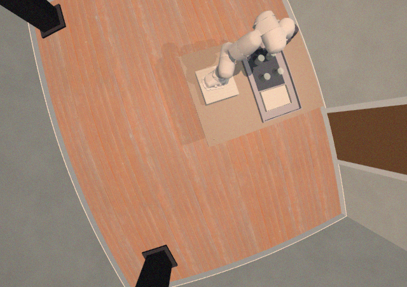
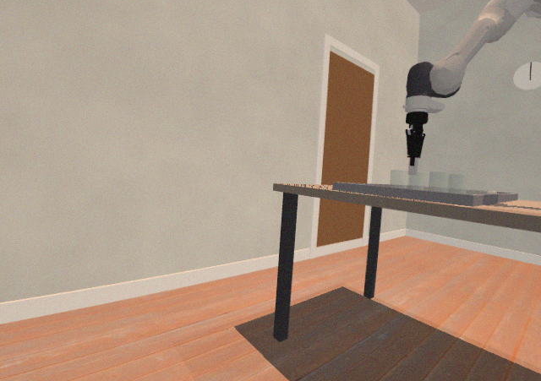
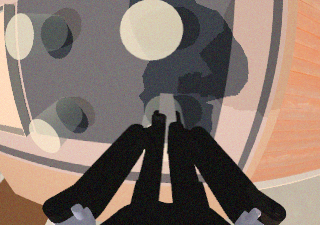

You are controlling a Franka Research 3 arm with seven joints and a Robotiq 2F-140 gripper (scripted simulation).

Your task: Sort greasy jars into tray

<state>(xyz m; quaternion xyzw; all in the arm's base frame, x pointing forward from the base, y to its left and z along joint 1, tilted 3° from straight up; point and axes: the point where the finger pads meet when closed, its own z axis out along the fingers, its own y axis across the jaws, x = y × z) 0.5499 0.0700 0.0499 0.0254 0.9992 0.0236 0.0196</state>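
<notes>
Now: hand 110 mm above the grey drying mat, 100 mm to the left of it and 30 mm past it. Also, from my hand: tray 420 mm to the right, 100 mm below, 50 mm behind.
</notes>
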